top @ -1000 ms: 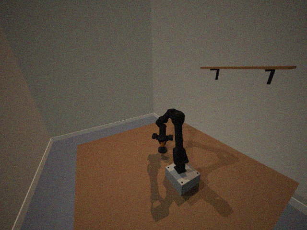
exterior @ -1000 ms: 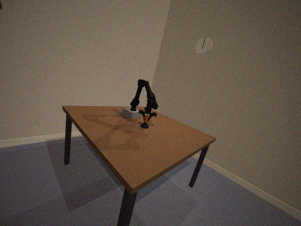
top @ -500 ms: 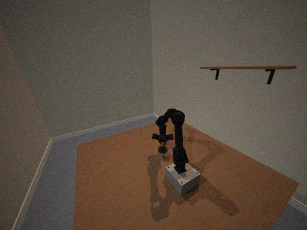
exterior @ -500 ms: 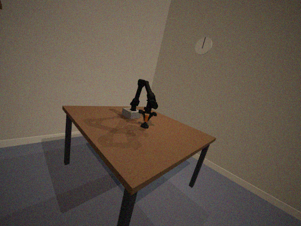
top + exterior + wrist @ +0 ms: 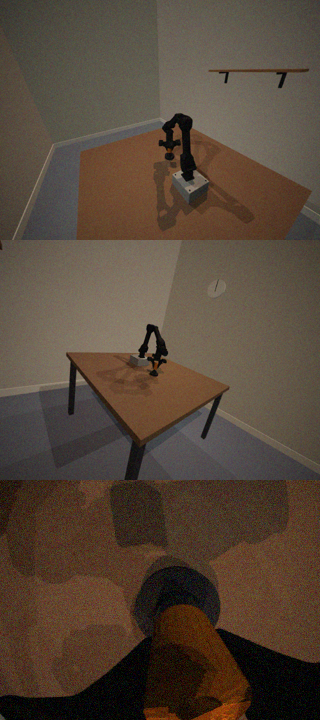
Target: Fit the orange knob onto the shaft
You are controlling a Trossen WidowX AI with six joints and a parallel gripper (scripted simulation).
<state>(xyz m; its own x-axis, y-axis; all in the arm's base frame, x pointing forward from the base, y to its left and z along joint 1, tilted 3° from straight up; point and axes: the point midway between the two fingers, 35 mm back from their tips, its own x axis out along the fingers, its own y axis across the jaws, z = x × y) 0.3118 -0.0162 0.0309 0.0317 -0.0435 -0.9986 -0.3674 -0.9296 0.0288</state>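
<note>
Now: the orange knob 20 mm above my gripper tip. The rest, counted from my gripper tip: round pedestal 40 mm below.
</note>
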